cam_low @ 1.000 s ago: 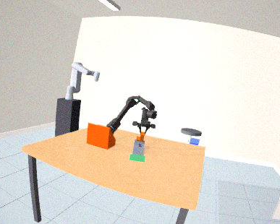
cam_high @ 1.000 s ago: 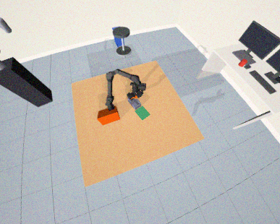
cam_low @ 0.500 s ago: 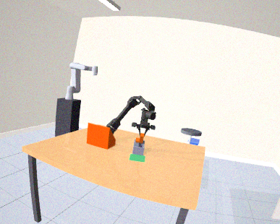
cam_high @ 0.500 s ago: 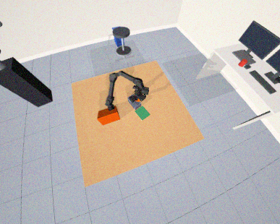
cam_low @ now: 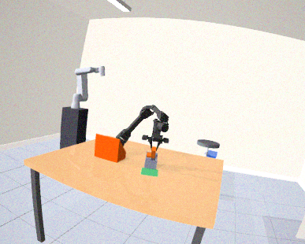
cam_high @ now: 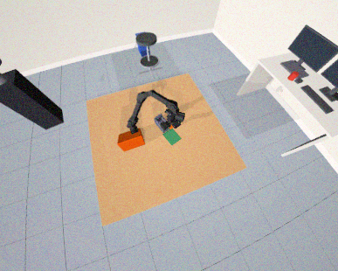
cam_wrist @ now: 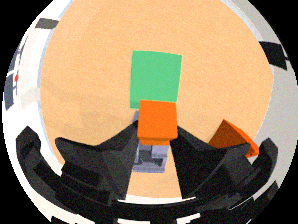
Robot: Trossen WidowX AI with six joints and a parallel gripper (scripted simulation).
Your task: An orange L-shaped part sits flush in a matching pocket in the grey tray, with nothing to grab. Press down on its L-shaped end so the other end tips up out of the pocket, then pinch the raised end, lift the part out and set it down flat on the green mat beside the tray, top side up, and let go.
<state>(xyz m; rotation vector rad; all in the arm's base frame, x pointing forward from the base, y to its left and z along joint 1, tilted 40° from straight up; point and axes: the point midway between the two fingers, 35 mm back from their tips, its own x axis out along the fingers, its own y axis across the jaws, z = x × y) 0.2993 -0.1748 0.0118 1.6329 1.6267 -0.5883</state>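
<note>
The green mat lies 170 mm below my gripper tip and 30 mm to the right of it. From my gripper tip the other things lie so: orange l-shaped part 30 mm to the left, 30 mm below, 20 mm behind.
</note>
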